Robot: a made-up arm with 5 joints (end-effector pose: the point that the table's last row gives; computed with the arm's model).
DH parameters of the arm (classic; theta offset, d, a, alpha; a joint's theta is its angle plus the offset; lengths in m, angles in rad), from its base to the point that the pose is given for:
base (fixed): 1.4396 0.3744 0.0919 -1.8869
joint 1: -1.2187 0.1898 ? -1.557
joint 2: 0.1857 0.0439 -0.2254 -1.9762
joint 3: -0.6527 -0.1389 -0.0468 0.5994
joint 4: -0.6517 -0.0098 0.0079 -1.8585
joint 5: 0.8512 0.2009 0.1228 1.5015
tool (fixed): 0.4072 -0.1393 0 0
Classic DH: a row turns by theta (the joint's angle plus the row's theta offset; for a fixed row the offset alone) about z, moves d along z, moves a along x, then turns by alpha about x.
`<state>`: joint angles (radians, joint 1 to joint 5).
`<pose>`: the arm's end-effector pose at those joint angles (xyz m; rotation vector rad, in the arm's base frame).
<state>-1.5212 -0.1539 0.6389 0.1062 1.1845</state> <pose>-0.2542 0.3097 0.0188 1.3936 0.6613 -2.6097</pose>
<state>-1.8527 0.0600 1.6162 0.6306 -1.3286</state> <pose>-0.3878 0.3297 0.1043 -0.4223 1.1089 -0.2090</pose>
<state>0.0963 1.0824 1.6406 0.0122 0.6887</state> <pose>-0.6758 0.2494 0.2389 0.5885 0.0640 2.7406</pose>
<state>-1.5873 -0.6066 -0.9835 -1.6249 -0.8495</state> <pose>-0.3636 0.5329 0.2911 0.6180 1.4046 1.0539</pose>
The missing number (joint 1, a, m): 0.0568
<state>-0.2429 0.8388 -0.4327 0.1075 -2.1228</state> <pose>-0.2078 0.3442 0.3021 1.5718 0.4095 -0.4185</pose>
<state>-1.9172 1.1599 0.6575 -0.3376 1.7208</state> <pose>-0.3363 0.0315 0.1029 1.1481 0.7850 -1.5771</pose>
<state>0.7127 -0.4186 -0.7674 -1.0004 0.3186</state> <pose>-0.3085 0.2093 0.0487 0.8046 2.3594 -0.8867</pose>
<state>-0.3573 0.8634 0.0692 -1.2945 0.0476</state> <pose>-0.4816 0.2901 0.5295 -1.0054 -2.3516 -1.0049</pose>
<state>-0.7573 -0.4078 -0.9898 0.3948 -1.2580</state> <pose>-0.2444 0.3971 0.3632 1.6470 0.0937 1.1344</pose>
